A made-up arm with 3 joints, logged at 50 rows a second.
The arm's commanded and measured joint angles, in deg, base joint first. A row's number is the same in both.
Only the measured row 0 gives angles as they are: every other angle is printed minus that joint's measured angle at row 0.
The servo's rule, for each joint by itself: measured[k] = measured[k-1] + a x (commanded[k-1-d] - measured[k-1]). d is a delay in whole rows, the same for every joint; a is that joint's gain. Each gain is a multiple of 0.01, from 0.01 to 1. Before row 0 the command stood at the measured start. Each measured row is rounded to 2 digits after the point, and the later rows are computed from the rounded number. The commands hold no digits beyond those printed.
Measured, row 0:
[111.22, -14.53, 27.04]
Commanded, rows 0 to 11:
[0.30, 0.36, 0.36]
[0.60, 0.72, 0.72]
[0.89, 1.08, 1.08]
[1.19, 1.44, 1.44]
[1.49, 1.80, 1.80]
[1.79, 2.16, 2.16]
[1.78, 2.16, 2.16]
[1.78, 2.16, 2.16]
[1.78, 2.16, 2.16]
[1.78, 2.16, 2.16]
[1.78, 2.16, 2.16]
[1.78, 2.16, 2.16]
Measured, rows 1 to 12:
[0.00, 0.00, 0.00]
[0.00, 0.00, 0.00]
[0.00, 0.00, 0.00]
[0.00, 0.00, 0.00]
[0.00, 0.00, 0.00]
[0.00, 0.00, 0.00]
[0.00, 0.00, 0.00]
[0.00, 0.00, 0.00]
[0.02, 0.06, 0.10]
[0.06, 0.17, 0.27]
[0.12, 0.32, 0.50]
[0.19, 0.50, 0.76]
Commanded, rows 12 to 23:
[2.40, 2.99, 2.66]
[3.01, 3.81, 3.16]
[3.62, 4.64, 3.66]
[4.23, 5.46, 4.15]
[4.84, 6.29, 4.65]
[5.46, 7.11, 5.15]
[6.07, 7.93, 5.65]
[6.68, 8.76, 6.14]
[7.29, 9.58, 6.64]
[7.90, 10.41, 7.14]
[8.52, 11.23, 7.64]
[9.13, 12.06, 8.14]
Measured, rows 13 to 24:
[0.28, 0.71, 1.05]
[0.39, 0.94, 1.36]
[0.49, 1.14, 1.58]
[0.58, 1.30, 1.74]
[0.66, 1.44, 1.86]
[0.74, 1.56, 1.94]
[0.81, 1.66, 2.00]
[0.88, 1.74, 2.04]
[0.99, 1.94, 2.21]
[1.13, 2.24, 2.48]
[1.30, 2.62, 2.81]
[1.51, 3.07, 3.19]

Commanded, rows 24 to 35:
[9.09, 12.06, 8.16]
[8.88, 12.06, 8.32]
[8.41, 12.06, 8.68]
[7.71, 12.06, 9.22]
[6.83, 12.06, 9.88]
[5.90, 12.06, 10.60]
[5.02, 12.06, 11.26]
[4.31, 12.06, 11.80]
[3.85, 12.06, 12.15]
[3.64, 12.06, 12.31]
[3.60, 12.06, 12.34]
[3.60, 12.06, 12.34]
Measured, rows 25 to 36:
[1.74, 3.59, 3.60]
[2.00, 4.15, 4.03]
[2.28, 4.75, 4.48]
[2.59, 5.39, 4.94]
[2.92, 6.06, 5.42]
[3.27, 6.76, 5.90]
[3.64, 7.48, 6.39]
[4.02, 8.21, 6.88]
[4.37, 8.83, 7.24]
[4.69, 9.35, 7.54]
[4.95, 9.78, 7.86]
[5.14, 10.14, 8.24]

